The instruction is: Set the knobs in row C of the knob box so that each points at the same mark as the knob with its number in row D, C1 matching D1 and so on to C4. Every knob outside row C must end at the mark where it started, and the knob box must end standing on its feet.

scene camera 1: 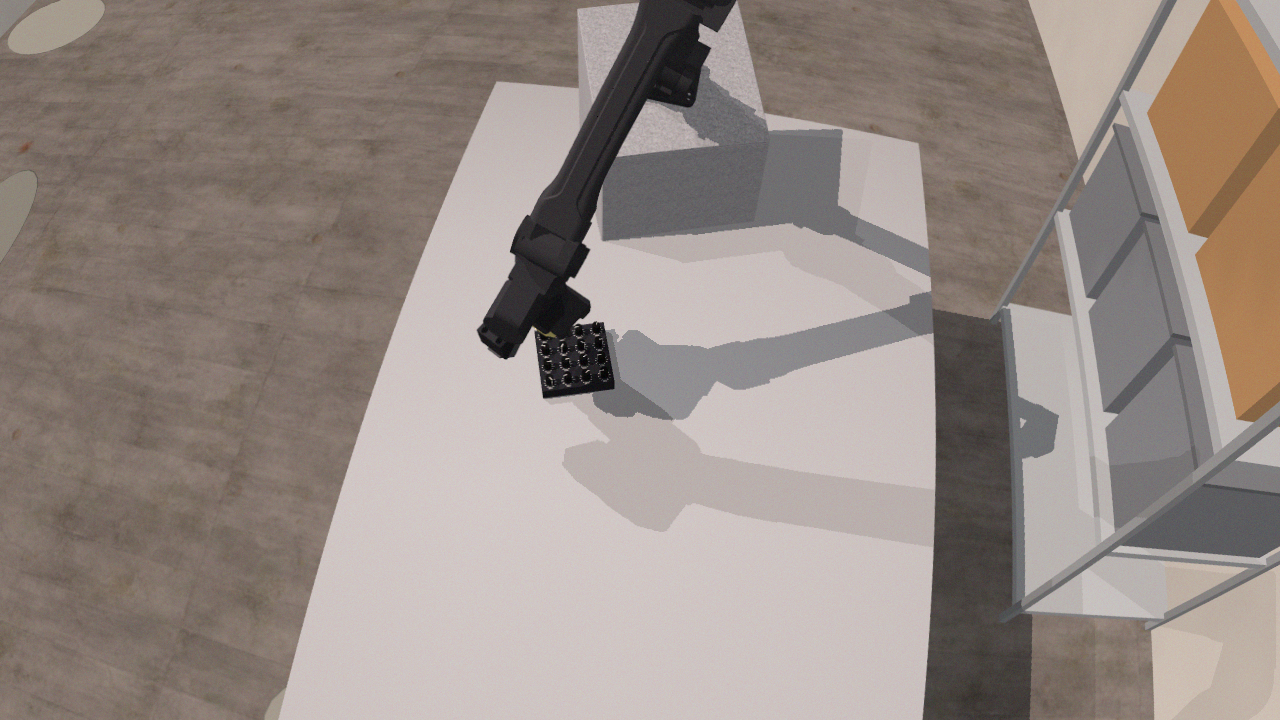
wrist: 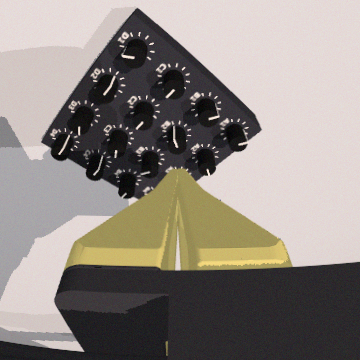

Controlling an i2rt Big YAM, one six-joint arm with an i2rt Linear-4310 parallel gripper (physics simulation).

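Places are measured from the arm's base along level axes (x back, y right, z up), in centimetres.
Pixels of known places: gripper, fingertip midpoint: (scene camera 1: 555, 333) (wrist: 177, 179).
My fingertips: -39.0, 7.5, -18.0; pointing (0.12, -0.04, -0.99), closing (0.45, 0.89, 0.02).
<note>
Ahead of a thing's pixels: the offset from my fingertips to its middle, as dx, dy, dz. Level surfaces: height alone.
The black knob box @[+0.5, -2.3, -6.4] (scene camera 1: 575, 360) (wrist: 155, 90) sits with its knobs facing up on the table. In the wrist view the pointer line of knob D1 @[-4.7, +0.0, -5.2] (wrist: 135, 52) points left, while that of C1 @[-2.2, +0.9, -5.2] (wrist: 173, 82) points to the lower left. D2 @[-3.7, -2.5, -5.2] (wrist: 106, 87) shows a long slanted line; C2 @[-1.2, -1.6, -5.2] (wrist: 143, 115) shows a short line to the lower left. D3 @[-2.8, -5.0, -5.2] (wrist: 81, 118) and C3 @[-0.3, -4.1, -5.2] (wrist: 118, 142) both show lines pointing down. D4 @[-1.9, -7.5, -5.2] (wrist: 61, 147) and C4 @[+0.6, -6.5, -5.2] (wrist: 96, 167) show similar slanted lines. My gripper (wrist: 177, 179) is shut and empty, above the row A side, hiding part of it.
The white table @[dz -8.3] (scene camera 1: 626, 608) carries a grey stone-like block (scene camera 1: 684, 197) behind the box, beneath the arm. Shadows of the arm fall beside the box. A metal shelf rack (scene camera 1: 1014, 465) with grey and orange bins stands to the right of the table.
</note>
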